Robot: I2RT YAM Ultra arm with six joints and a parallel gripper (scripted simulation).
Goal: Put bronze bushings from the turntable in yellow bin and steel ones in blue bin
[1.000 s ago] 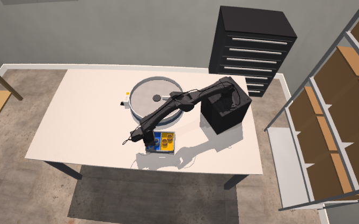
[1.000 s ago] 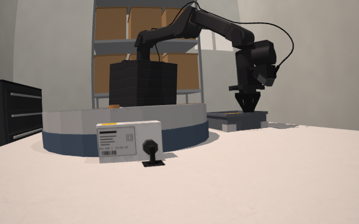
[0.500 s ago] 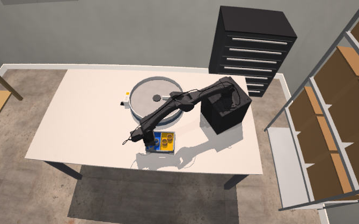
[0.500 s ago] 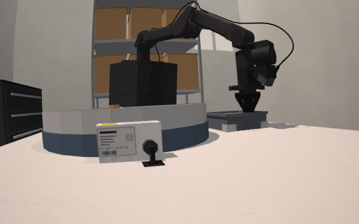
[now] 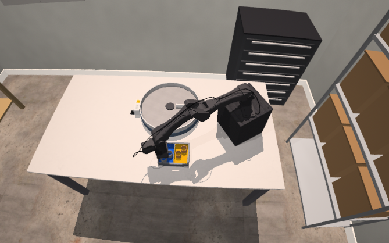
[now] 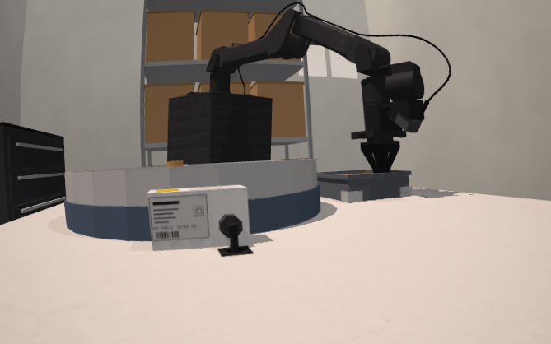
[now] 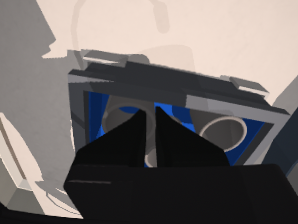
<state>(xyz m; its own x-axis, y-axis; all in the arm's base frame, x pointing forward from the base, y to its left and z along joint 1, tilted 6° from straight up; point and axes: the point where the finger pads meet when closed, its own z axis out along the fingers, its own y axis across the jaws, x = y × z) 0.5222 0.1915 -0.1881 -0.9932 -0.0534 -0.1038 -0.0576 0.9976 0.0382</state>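
Right now my hand is 2 cm past the blue bin, 2 cm to the left of it and 2 cm above it. From my hand the other things lie so: yellow bin 11 cm behind, 1 cm to the right, 2 cm below; then round grey turntable 5 cm behind, 37 cm to the right, 1 cm above.
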